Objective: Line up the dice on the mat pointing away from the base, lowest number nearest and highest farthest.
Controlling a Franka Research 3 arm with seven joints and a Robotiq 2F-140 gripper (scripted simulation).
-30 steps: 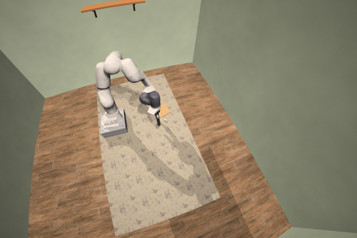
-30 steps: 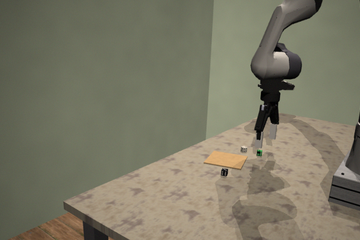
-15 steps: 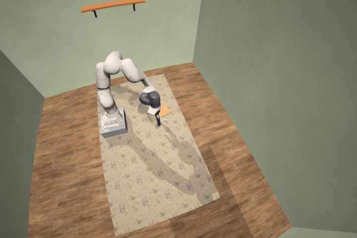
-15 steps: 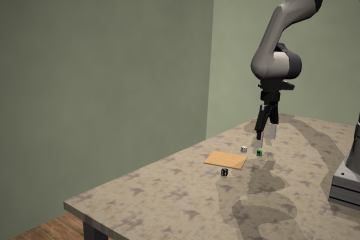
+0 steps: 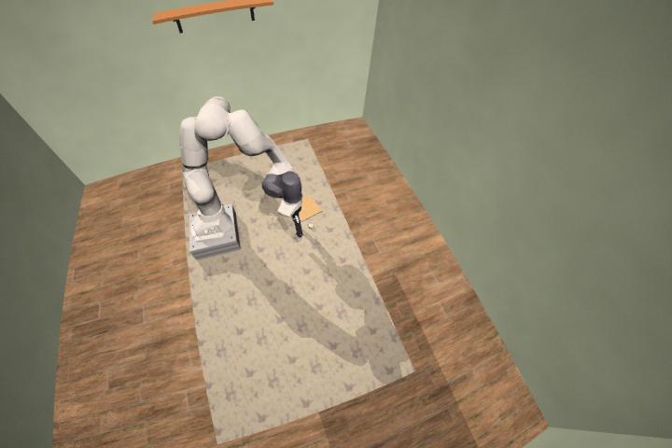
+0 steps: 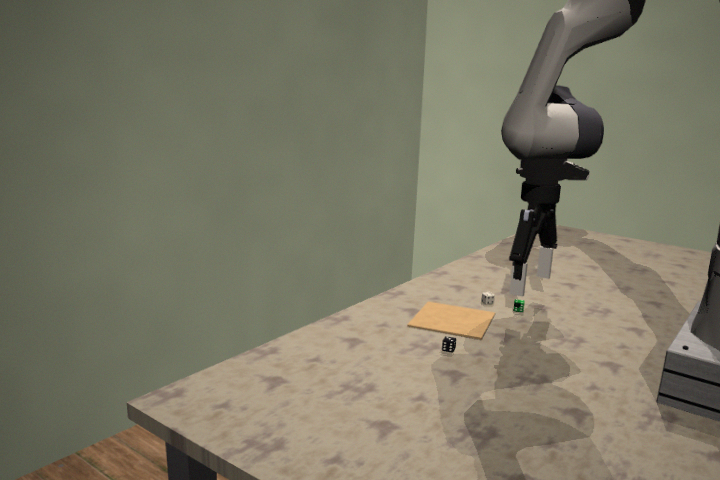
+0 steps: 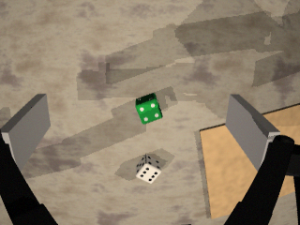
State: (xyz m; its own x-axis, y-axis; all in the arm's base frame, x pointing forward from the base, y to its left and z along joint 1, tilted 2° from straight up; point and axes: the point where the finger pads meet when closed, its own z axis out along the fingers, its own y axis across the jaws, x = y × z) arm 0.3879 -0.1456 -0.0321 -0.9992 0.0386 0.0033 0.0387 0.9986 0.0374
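Right now my hand is 20 mm short of the green die, 10 mm to the right of it and 50 mm above it. From my hand the other things lie so: tan mat: 100 mm ahead, 150 mm to the left, 60 mm below; black die: 50 mm ahead, 270 mm to the left, 50 mm below; white die: 90 mm ahead, 10 mm to the left, 50 mm below.
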